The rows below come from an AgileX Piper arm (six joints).
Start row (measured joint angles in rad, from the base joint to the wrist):
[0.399 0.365 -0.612 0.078 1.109 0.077]
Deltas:
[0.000 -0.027 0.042 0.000 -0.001 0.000]
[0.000 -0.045 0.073 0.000 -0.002 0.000]
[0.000 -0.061 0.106 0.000 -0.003 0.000]
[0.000 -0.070 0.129 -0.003 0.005 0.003]
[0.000 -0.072 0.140 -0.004 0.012 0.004]
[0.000 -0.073 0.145 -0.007 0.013 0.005]
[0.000 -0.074 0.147 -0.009 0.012 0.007]
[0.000 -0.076 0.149 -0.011 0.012 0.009]
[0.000 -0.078 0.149 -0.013 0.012 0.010]
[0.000 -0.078 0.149 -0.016 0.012 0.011]
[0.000 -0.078 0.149 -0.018 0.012 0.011]
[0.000 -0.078 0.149 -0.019 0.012 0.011]
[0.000 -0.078 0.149 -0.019 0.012 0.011]
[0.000 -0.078 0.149 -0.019 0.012 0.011]
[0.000 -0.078 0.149 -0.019 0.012 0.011]
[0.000 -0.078 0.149 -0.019 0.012 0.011]
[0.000 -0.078 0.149 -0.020 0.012 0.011]
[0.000 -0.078 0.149 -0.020 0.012 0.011]
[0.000 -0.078 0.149 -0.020 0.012 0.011]
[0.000 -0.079 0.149 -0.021 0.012 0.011]
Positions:
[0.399 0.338 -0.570 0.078 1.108 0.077]
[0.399 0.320 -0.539 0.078 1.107 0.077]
[0.399 0.304 -0.506 0.078 1.106 0.077]
[0.399 0.295 -0.483 0.075 1.114 0.080]
[0.399 0.293 -0.472 0.074 1.121 0.081]
[0.399 0.292 -0.467 0.071 1.122 0.082]
[0.399 0.291 -0.465 0.069 1.121 0.084]
[0.399 0.289 -0.463 0.067 1.121 0.086]
[0.399 0.287 -0.463 0.065 1.121 0.087]
[0.399 0.287 -0.463 0.062 1.121 0.088]
[0.399 0.287 -0.463 0.060 1.121 0.088]
[0.399 0.287 -0.463 0.059 1.121 0.088]
[0.399 0.287 -0.463 0.059 1.121 0.088]
[0.399 0.287 -0.463 0.059 1.121 0.088]
[0.399 0.287 -0.463 0.059 1.121 0.088]
[0.399 0.287 -0.463 0.059 1.121 0.088]
[0.399 0.287 -0.463 0.058 1.121 0.088]
[0.399 0.287 -0.463 0.058 1.121 0.088]
[0.399 0.287 -0.463 0.058 1.121 0.088]
[0.399 0.286 -0.463 0.057 1.121 0.088]

